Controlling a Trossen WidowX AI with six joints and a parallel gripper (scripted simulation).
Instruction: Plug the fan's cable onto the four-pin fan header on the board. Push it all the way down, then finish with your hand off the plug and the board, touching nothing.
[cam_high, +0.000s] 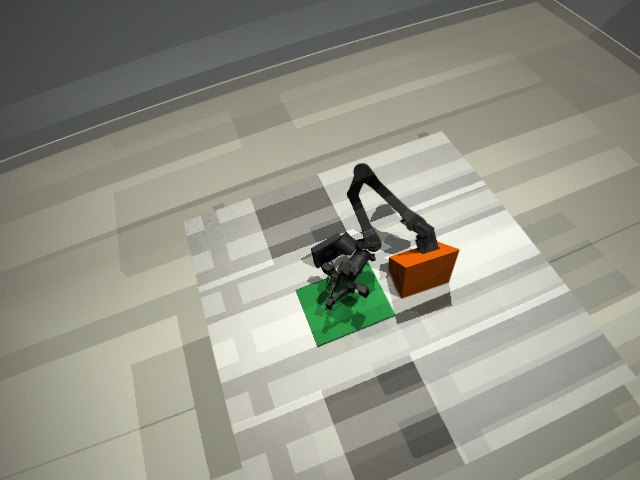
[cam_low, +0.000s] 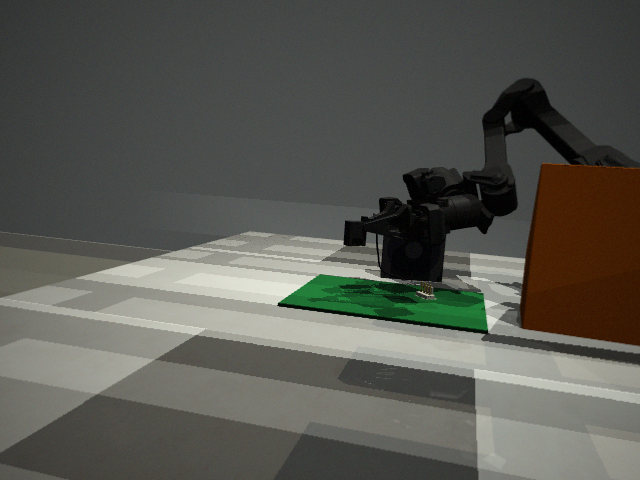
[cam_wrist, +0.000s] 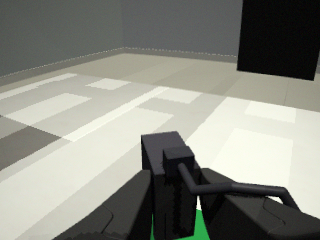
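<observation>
Now: gripper tip 5 cm past the green board, 3 cm to the left of it and 13 cm above it. Round my gripper tip: four-pin fan header: 10 cm behind, 8 cm to the right, 12 cm below; black fan plug: 1 cm ahead, 1 cm to the left, 1 cm below.
</observation>
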